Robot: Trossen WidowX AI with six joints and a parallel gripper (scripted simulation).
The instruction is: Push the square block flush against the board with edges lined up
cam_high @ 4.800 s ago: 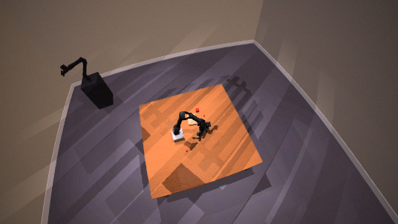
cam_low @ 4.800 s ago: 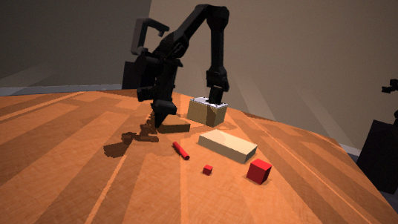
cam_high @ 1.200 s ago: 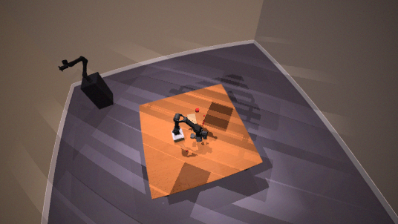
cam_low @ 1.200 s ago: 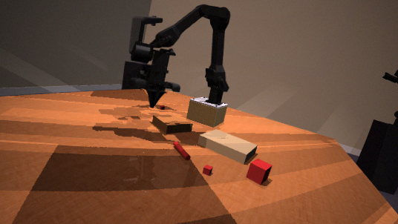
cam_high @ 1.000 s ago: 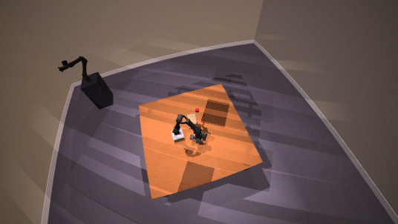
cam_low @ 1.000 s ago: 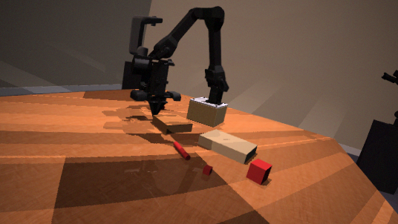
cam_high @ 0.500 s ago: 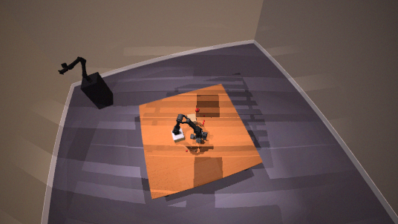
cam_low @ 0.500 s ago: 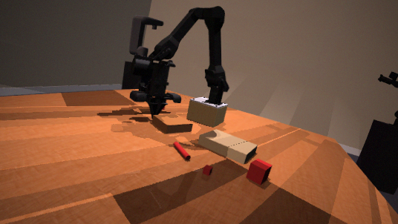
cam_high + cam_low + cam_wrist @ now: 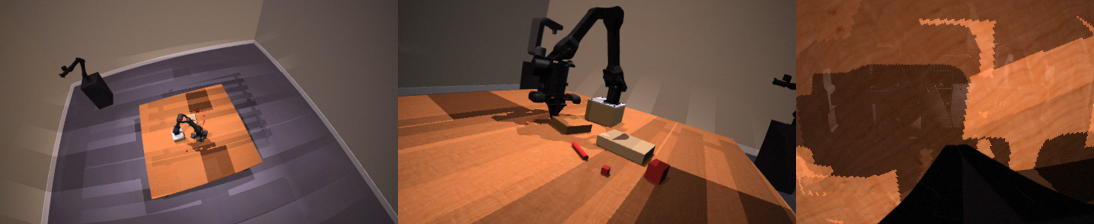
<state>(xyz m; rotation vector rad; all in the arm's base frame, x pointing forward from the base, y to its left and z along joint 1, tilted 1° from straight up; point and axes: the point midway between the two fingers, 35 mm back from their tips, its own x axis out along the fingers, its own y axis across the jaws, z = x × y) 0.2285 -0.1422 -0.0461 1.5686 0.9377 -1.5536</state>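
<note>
My gripper tip is 80 mm to the right of the flat brown square block, 10 mm below it and 10 mm past it. Round my gripper tip: pale long board: 280 mm to the left, 20 mm ahead, 10 mm above; then red rod: 190 mm to the left, 140 mm ahead.
</note>
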